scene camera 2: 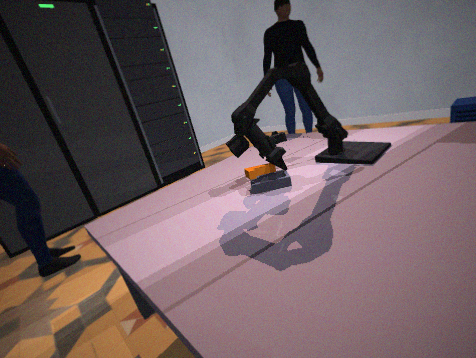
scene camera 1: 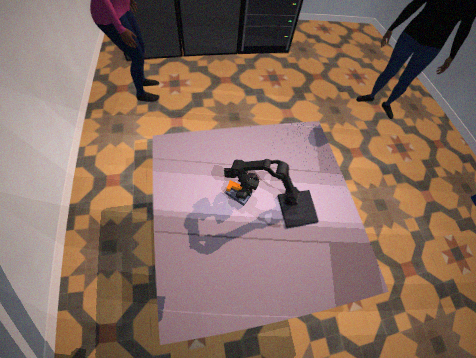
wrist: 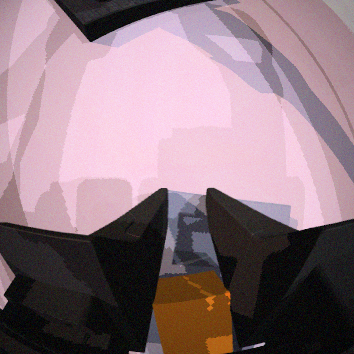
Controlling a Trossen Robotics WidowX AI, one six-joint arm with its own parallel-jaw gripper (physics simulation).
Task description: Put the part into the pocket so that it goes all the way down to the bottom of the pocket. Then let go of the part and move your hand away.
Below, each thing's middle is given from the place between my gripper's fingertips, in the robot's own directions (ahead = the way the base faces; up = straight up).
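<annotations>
My gripper is 20 mm above the grey pocket block [wrist: 188, 248], while it is also 40 mm to the left of the block and 60 mm short of it. As for the orange L-shaped part [wrist: 194, 306], I find it 30 mm above my hand, 80 mm ahead of it and 70 mm to the right of it.
</annotations>
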